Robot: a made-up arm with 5 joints.
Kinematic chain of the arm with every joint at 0, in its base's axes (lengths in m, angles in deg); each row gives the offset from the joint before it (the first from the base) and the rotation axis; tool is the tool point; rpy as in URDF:
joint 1: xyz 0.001 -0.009 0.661 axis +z
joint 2: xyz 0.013 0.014 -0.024 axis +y
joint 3: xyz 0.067 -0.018 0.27 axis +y
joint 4: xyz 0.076 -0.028 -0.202 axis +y
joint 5: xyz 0.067 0 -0.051 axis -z
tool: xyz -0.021 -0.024 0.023 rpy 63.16 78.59 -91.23
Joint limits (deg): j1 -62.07..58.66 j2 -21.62..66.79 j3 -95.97..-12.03 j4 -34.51..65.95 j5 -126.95..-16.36
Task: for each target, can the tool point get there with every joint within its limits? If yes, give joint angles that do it. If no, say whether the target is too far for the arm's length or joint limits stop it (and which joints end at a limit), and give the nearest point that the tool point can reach.
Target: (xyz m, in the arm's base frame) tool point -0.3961 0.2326 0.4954
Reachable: no: joint limits stop it (at a limit: joint 1, joint 2, joint 3, joint 4, joint 5) | nearest point 0.0781 0.0516 0.4326 | short by 0.511 m
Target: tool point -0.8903 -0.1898 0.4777
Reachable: no: too far | nearest point -0.0058 -0.1313 0.4544 | short by 0.887 m
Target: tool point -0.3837 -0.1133 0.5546
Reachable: no: joint limits stop it (at a limit: joint 1, joint 2, joint 3, joint 4) | nearest point -0.0052 -0.1337 0.4585 | short by 0.391 m
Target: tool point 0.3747 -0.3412 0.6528
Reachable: yes | joints -34.30 49.19 -79.74 -13.39 -38.72
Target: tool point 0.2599 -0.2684 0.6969
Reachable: yes | joints -36.48 9.28 -39.25 51.40 -85.87
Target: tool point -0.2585 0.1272 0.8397
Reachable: no: joint limits stop it (at a limit: joint 1, joint 2, joint 3, joint 4, joint 5) | nearest point 0.1415 0.1557 0.8679 | short by 0.402 m
